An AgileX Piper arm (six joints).
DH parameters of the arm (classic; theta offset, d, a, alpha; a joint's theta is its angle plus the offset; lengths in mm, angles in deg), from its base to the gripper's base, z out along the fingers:
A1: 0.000 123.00 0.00 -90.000
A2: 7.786 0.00 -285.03 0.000
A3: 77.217 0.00 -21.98 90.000
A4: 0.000 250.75 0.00 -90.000
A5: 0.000 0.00 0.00 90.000
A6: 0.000 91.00 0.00 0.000
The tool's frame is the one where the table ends.
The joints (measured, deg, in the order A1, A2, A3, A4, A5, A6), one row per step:
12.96 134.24 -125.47 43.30 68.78 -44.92
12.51 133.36 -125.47 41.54 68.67 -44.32
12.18 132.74 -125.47 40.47 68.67 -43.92
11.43 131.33 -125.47 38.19 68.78 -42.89
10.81 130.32 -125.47 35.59 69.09 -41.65
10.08 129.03 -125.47 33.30 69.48 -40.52
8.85 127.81 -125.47 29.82 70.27 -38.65
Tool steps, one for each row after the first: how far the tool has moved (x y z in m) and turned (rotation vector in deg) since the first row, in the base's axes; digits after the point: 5 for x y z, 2 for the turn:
0.00001 -0.00607 0.00603 -1.40 -0.92 -0.85
-0.00018 -0.01030 0.01043 -2.24 -1.48 -1.42
-0.00103 -0.01979 0.02056 -3.98 -2.57 -2.79
-0.00178 -0.02845 0.02687 -6.10 -3.06 -4.10
-0.00338 -0.03787 0.03587 -7.89 -3.75 -5.50
-0.00436 -0.05294 0.04317 -10.79 -3.82 -7.82

